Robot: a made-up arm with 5 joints. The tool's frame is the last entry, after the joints. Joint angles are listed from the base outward.
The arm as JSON. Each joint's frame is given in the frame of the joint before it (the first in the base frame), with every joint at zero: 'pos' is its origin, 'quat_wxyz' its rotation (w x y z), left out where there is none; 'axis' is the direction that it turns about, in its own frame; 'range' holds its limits. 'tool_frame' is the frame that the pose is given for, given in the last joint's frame.
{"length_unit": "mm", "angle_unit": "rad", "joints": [
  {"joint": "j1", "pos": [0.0, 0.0, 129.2], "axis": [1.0, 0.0, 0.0], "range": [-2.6, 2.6]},
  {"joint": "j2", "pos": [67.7, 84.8, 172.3], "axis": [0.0, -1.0, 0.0], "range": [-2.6, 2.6]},
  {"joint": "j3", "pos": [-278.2, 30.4, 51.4], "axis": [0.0, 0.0, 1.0], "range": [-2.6, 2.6]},
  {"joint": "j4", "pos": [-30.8, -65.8, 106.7], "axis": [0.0, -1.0, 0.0], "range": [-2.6, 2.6]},
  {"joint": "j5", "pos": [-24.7, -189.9, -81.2], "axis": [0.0, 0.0, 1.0], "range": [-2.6, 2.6]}
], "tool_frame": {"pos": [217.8, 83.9, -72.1]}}
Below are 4 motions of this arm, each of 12 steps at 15 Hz.
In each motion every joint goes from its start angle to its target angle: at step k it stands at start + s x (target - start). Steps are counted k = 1, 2, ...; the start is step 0. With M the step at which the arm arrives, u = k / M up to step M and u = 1 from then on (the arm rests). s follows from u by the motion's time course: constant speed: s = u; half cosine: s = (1 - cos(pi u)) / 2; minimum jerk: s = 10 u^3 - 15 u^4 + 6 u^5.
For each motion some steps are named. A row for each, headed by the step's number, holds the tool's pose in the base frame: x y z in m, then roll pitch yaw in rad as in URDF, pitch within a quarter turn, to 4 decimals.
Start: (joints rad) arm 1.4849 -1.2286 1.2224 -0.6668 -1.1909
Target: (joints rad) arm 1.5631 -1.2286 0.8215 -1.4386 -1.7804
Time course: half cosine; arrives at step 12
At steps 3, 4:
3: 0.0704 -0.0705 0.0254 0.8428 0.2650 1.4350
4: 0.0769 -0.0872 -0.0140 0.7664 0.3561 1.4083

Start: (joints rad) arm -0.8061 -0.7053 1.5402 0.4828 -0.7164
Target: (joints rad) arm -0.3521 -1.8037 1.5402 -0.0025 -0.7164
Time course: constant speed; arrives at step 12
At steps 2, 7, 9, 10, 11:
2: 0.1800 0.3546 0.0557 0.1799 0.7790 0.3969
7: 0.1270 0.3156 0.0811 0.7862 1.1409 0.7769
9: 0.0992 0.3049 0.1002 1.3136 1.1948 1.2447
10: 0.0851 0.3001 0.1121 1.5983 1.1771 1.5052
11: 0.0711 0.2952 0.1256 1.8433 1.1304 1.7296

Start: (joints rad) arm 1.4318 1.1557 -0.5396 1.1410 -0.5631
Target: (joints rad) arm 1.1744 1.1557 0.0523 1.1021 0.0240
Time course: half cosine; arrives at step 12
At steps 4, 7, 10, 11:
4: -0.2699 -0.1439 -0.0522 1.3295 0.4183 -2.4012
7: -0.2324 -0.2044 0.0567 1.6161 0.0376 -2.2771
10: -0.2061 -0.2097 0.1509 1.8296 -0.2803 -2.2942
11: -0.2021 -0.2070 0.1658 1.8681 -0.3314 -2.3072

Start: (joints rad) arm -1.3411 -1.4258 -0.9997 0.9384 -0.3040
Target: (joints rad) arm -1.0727 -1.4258 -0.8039 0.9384 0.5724
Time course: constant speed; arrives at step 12
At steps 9, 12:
9: 0.2207 0.3557 0.3903 -1.8725 0.0402 -0.5737
12: 0.1934 0.3370 0.3652 -1.7885 0.3220 -0.6108

